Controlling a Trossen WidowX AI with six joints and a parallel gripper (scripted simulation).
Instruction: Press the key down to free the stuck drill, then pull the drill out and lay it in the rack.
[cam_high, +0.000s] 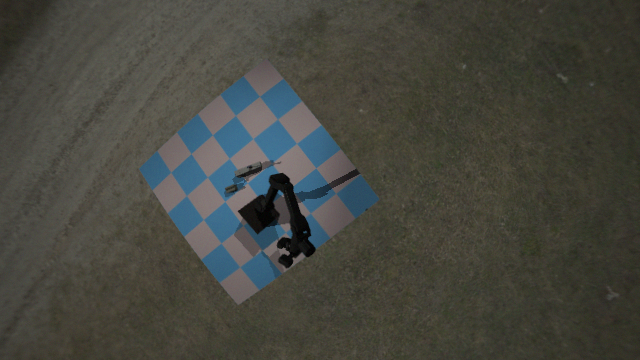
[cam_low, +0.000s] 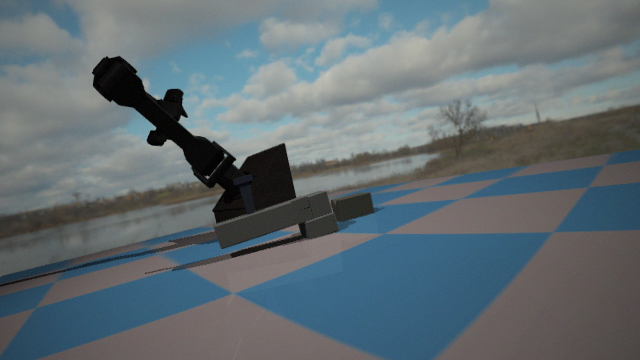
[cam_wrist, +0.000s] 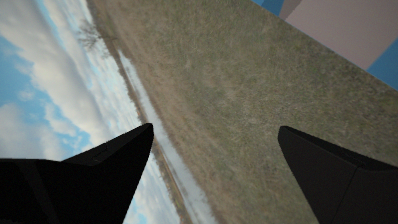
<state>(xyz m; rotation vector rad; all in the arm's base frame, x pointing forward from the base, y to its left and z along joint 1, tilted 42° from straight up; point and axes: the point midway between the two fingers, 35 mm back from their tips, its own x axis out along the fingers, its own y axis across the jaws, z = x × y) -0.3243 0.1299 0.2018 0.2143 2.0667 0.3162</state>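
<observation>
Right now my gripper tip is 59 cm short of the small dark blue key, 25 cm above it and 10 cm to the left of it. Also, from my gripper tip: yellow drill: 60 cm ahead, 29 cm below, 5 cm to the right; then long grey housing: 60 cm ahead, 30 cm below, 6 cm to the right.
</observation>
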